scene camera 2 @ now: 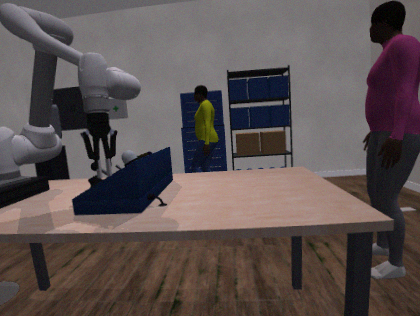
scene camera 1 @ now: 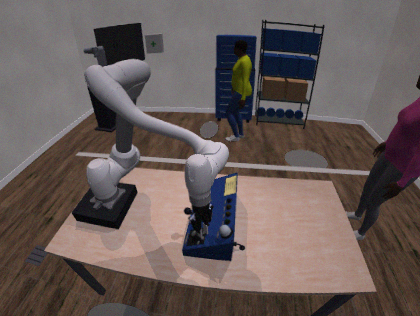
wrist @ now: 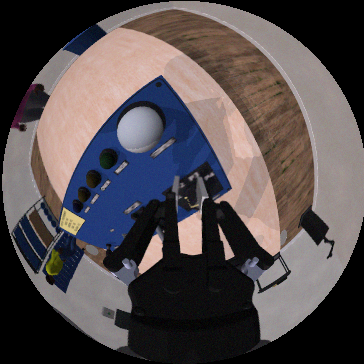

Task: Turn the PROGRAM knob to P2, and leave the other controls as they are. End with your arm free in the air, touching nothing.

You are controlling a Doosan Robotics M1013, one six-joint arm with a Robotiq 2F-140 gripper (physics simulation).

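Places are measured from the arm's base along level axes (x left, y up, z ahead), in millimetres.
Pixels of known places: gripper, fingertip midpoint: (scene camera 2: 104,177) (scene camera 1: 203,234) (wrist: 187,183); arm's base, link origin: (scene camera 2: 3,183) (scene camera 1: 108,196).
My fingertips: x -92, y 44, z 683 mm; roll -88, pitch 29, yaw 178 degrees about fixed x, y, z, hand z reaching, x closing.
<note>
Ahead of a thing's pixels: the offset from my fingertips to its middle. "pt": to the spot under its first point.
The blue control panel (scene camera 1: 210,251) (scene camera 2: 110,201) (wrist: 142,182) stands on the table with its face sloping. The black PROGRAM knob {dy -9, dx -6, dz -41 mm} (wrist: 191,200) sits on a dark label plate {pt dy -36, dx -43, dz -47 mm} (wrist: 214,186) at the panel's low corner. My gripper (scene camera 1: 200,232) (scene camera 2: 104,175) (wrist: 187,183) points down, its fingers a small gap apart, with the knob between the fingertips. The views do not show whether either finger presses on it. The wrist stands turned at an angle to the panel's edges. The P labels are blurred and partly covered, so the knob's setting cannot be read.
A white dome {pt dy +88, dx -4, dz +112 mm} (scene camera 1: 225,230) (scene camera 2: 129,156) (wrist: 140,129) and a row of dark lamps {pt dy +58, dx +113, dz +92 mm} (wrist: 93,178) rise from the panel, beside a yellow card {dy +45, dx +341, dz +56 mm} (scene camera 1: 230,185) (wrist: 73,221). A black hooked part {pt dy -116, dx +54, dz +188 mm} (scene camera 1: 240,246) (scene camera 2: 159,200) sticks out at its side. Two people stand beyond the table.
</note>
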